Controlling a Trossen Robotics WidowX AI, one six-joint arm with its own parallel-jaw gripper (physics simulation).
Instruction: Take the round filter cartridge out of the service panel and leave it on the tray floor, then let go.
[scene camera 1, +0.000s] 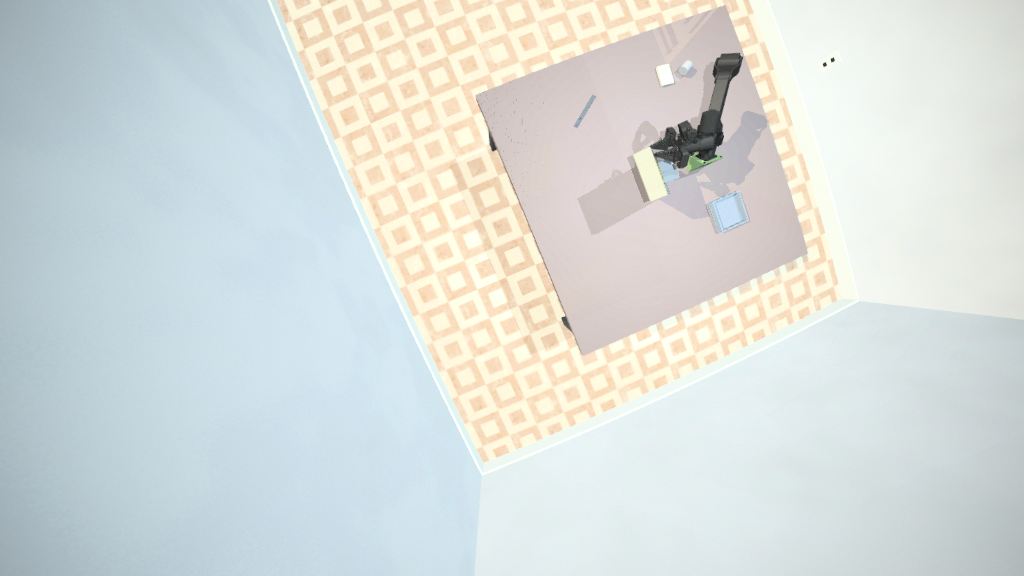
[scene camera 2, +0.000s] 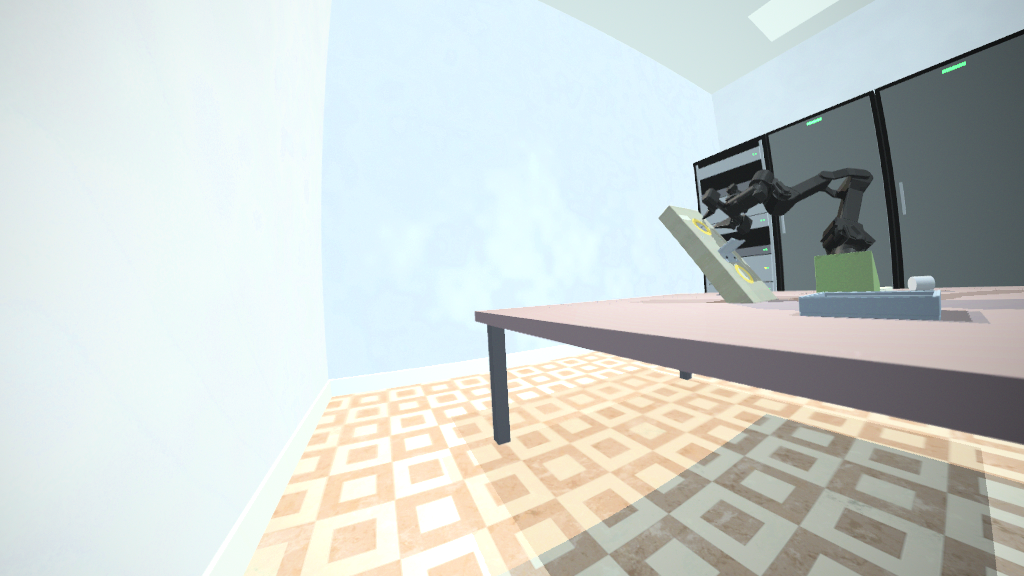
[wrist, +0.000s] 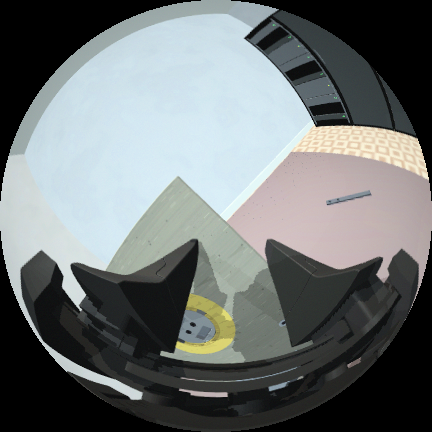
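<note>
The pale service panel (scene camera 1: 650, 174) (scene camera 2: 696, 247) (wrist: 187, 215) leans at a slant on the table. Scene camera 2 shows an upper yellow ring (scene camera 2: 694, 224) and a lower yellow ring (scene camera 2: 744, 272) on it, with a blue-grey part (scene camera 2: 729, 250) sticking out between them. In the wrist view a yellow ring (wrist: 227, 330) surrounds a round grey face (wrist: 204, 331) with dark holes, partly behind the left finger. Whether it is the filter cartridge I cannot tell. My gripper (scene camera 1: 656, 151) (scene camera 2: 711, 221) (wrist: 232, 244) is part-way open and empty, close in front of the panel's upper part. The light-blue tray (scene camera 1: 743, 207) (scene camera 2: 870, 306) stands apart from the panel.
A white cylinder (scene camera 1: 685, 68) (scene camera 2: 920, 282) lies near a cream block (scene camera 1: 665, 75). A thin grey bar (scene camera 1: 585, 111) (wrist: 348, 197) lies farther off on the table. The arm's green base (scene camera 2: 845, 272) stands behind the tray in scene camera 2.
</note>
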